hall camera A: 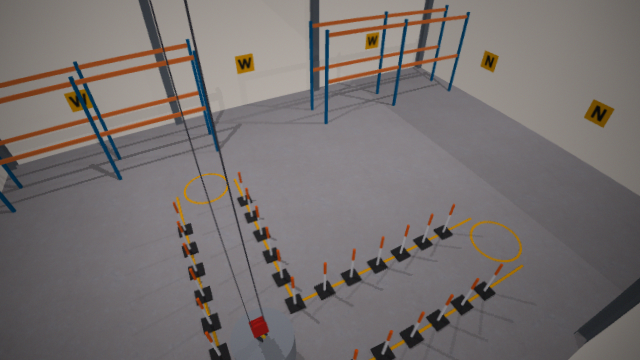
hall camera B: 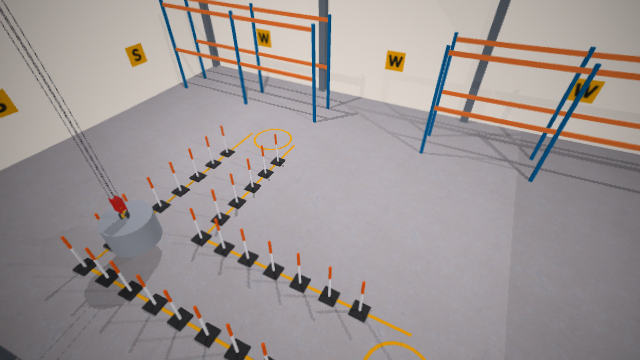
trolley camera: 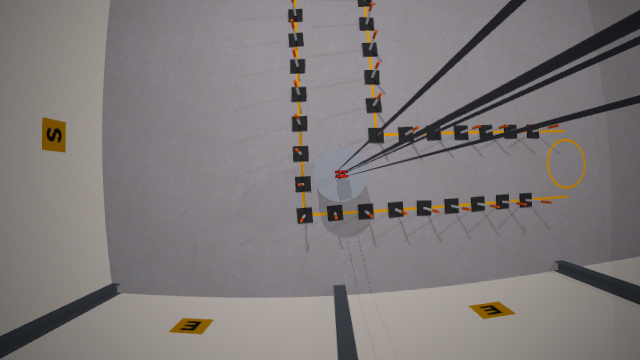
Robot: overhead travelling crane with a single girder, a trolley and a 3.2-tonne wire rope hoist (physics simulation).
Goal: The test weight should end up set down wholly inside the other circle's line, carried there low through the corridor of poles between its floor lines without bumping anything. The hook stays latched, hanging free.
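The grey cylindrical test weight [hall camera A: 284, 331] [hall camera B: 137, 237] [trolley camera: 327, 165] hangs upright, apart from the floor, at the corridor's bend. The hook [hall camera A: 262, 337] [hall camera B: 124, 214] [trolley camera: 341, 174] under its red block is shut on the weight's top; its latch is too small to see. The inner corner pole's base [hall camera A: 295, 303] [hall camera B: 201, 237] [trolley camera: 376, 135] is beside the weight; the outer corner base [hall camera B: 84, 266] [trolley camera: 304, 215] is diagonally opposite. One yellow circle [hall camera A: 184, 190] [hall camera B: 254, 139] lies at the W-side corridor end, the other circle [hall camera A: 470, 237] [hall camera B: 393, 343] [trolley camera: 547, 164] at the N-side end. The weight hides some outer poles in hall camera B.
Rows of orange-and-white poles on black bases stand along both yellow floor lines of the L-shaped corridor. Two blue-and-orange racks stand by the W wall, one with a front post [hall camera A: 326, 80] [hall camera B: 314, 75], the other with an end post [hall camera A: 205, 100] [hall camera B: 435, 100].
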